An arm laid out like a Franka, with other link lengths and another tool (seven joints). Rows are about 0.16 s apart.
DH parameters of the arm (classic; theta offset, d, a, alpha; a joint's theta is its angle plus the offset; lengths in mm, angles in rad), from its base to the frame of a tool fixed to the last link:
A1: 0 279.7 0 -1.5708
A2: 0 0 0 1.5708
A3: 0 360.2 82.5 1.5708
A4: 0 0 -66.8 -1.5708
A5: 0 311 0 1.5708
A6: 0 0 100.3 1.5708
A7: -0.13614 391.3 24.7 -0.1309
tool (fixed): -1.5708 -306.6 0 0
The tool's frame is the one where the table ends.
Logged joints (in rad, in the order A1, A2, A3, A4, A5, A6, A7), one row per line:
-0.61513 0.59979 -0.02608 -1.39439 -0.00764 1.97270 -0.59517
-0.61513 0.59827 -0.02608 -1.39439 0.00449 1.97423 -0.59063
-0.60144 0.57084 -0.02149 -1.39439 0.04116 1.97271 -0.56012
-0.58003 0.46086 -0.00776 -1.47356 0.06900 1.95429 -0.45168
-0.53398 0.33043 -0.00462 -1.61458 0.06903 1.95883 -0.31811
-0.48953 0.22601 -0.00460 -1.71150 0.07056 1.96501 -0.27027
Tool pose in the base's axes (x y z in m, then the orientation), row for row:
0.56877 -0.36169 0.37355 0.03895 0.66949 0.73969 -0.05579
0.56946 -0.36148 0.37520 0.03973 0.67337 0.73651 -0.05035
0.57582 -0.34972 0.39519 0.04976 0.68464 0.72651 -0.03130
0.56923 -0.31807 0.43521 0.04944 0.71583 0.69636 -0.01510
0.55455 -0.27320 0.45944 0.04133 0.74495 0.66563 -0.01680
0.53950 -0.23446 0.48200 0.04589 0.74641 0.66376 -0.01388
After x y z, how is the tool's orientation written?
As a quaternion, w x y z.
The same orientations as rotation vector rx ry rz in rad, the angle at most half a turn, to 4 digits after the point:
2.0527 2.2679 -0.1711
2.0636 2.2571 -0.1543
2.0853 2.2128 -0.0953
2.1807 2.1214 -0.0460
2.2807 2.0378 -0.0514
2.2788 2.0265 -0.0424

